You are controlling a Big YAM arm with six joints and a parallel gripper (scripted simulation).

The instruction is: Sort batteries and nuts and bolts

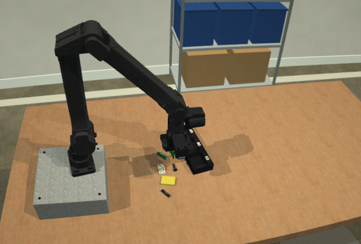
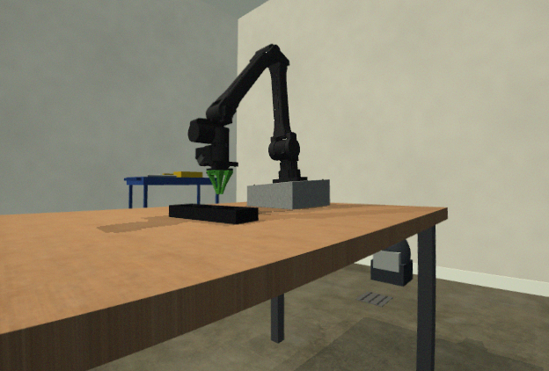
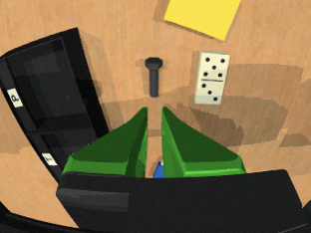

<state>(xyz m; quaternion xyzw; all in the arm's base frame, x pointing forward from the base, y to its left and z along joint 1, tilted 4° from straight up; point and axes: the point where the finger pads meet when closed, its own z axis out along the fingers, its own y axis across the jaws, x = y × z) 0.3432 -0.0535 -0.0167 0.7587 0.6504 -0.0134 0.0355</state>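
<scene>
The dark bolt is 10 mm to the right of my hand and 60 mm below it. From my hand the other things lie so: yellow block: 50 mm behind, 60 mm to the right, 60 mm below; white domino: 50 mm behind, 10 mm to the left, 60 mm below; green battery: 20 mm behind, 70 mm to the left, 60 mm below.
</scene>
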